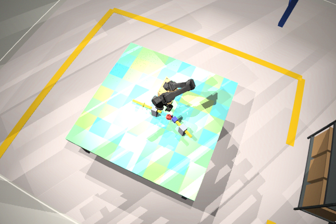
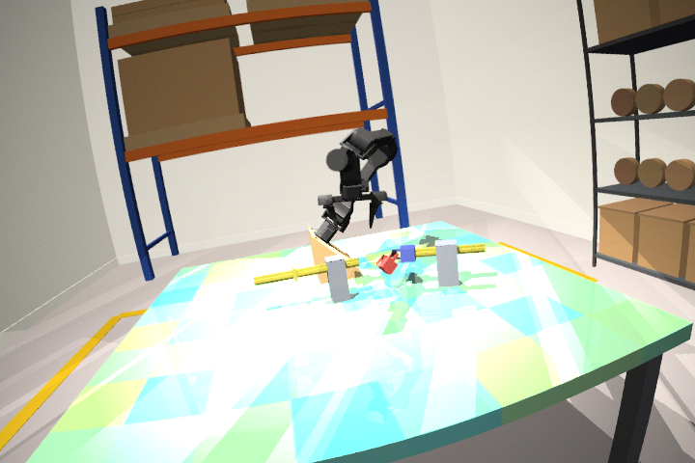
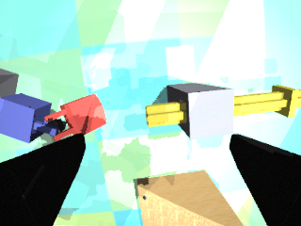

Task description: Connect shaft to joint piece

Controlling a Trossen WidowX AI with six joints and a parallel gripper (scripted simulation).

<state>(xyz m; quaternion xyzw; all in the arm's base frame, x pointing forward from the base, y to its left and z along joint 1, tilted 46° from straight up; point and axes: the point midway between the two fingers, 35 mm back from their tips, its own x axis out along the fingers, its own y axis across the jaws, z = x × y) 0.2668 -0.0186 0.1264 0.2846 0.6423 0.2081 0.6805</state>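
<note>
My gripper tip is now 12 cm above the red joint piece, 8 cm to the right of it and 1 cm past it.
</note>
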